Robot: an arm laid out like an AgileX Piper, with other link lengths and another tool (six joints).
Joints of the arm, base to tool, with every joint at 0 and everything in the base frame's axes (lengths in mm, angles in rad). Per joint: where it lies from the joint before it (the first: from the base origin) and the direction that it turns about. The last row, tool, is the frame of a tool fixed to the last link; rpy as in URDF.
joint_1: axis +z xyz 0 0 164.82
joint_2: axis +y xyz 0 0 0
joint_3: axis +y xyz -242.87 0 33.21
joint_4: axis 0.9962 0 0.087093 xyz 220.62 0 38.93
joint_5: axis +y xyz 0 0 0
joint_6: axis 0.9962 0 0.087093 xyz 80.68 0 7.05
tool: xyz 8.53 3 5.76 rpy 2.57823 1.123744 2.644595
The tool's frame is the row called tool.
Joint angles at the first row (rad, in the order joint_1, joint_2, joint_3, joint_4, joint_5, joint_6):
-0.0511 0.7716 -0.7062 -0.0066 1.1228 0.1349
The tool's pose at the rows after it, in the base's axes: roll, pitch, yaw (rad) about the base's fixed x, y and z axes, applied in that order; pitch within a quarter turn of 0, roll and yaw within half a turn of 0; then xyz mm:
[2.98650, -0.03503, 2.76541, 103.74, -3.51, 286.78]
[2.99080, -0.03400, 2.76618, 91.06, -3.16, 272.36]
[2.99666, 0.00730, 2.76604, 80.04, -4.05, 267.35]
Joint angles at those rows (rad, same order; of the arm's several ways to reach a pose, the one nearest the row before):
-0.0512 0.6990 -0.6063 -0.0065 1.1013 0.1329
-0.0511 0.6261 -0.5248 -0.0106 1.0931 0.1320
-0.0512 0.5452 -0.4805 -0.0293 1.0923 0.1319

